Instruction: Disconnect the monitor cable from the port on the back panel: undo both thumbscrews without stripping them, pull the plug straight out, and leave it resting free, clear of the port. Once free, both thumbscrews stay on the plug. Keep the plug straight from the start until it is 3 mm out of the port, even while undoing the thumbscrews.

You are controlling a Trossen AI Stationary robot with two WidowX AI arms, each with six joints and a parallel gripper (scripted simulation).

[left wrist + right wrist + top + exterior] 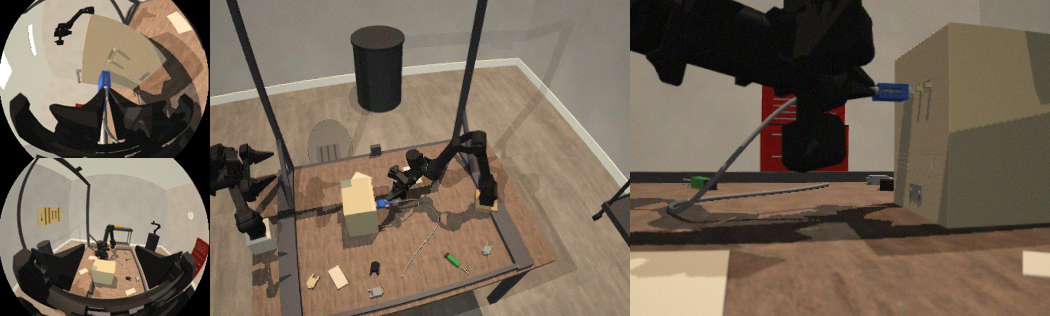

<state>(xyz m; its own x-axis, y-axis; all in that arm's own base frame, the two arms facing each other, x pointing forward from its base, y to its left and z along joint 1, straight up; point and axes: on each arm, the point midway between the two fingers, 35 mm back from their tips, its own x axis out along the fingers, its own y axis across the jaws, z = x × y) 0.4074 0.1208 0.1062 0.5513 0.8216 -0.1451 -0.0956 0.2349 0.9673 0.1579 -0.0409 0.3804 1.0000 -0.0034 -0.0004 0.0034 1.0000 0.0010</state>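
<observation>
Right now my left hand is 4 cm to the left of the blue plug, 3 cm short of it and 1 cm above it. The rest, counted from my left hand: back panel (8 cm to the right, 4 cm below, 1 cm ahead); then beige box (14 cm to the right, 5 cm below, 1 cm ahead).
</observation>
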